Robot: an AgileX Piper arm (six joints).
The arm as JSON. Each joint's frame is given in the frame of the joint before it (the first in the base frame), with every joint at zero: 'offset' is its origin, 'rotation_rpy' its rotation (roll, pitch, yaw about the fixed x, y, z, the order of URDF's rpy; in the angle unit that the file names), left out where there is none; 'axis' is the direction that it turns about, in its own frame. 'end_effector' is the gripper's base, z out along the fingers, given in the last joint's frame.
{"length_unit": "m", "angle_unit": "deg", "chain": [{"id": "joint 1", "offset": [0.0, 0.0, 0.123], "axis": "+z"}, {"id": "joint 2", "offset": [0.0, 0.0, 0.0], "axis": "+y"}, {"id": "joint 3", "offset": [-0.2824, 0.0, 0.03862], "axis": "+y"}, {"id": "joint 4", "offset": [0.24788, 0.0, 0.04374], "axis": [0.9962, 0.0, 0.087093]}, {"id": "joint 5", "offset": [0.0, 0.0, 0.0], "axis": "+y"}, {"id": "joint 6", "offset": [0.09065, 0.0, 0.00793], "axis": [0.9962, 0.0, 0.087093]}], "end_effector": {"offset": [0.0, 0.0, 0.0], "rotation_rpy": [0.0, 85.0, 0.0]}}
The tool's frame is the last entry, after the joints.
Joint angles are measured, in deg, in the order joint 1, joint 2, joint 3, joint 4, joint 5, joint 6. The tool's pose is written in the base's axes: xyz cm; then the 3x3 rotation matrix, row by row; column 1 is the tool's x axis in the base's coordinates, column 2 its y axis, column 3 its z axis. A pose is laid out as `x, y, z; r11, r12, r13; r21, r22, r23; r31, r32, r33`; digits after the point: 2 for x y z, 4 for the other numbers.
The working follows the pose.
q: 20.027 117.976 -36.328 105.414 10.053 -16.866
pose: 24.90, 10.71, 2.92; -0.4005, 0.8946, 0.1984; 0.9030, 0.3485, 0.2514; 0.1557, 0.2798, -0.9473
Where each joint sits with the arm in this pose, in the base's axes (m; each line is computed from the numbers above, not from the rounded line before):
joint 1: 0.0000 0.0000 0.1230
joint 2: 0.0000 0.0000 0.1230
joint 3: 0.1565 0.0570 0.3543
joint 4: 0.2310 0.0842 0.1154
joint 5: 0.2310 0.0842 0.1154
joint 6: 0.2490 0.1071 0.0292
the tool: 0.2490 0.1071 0.0292

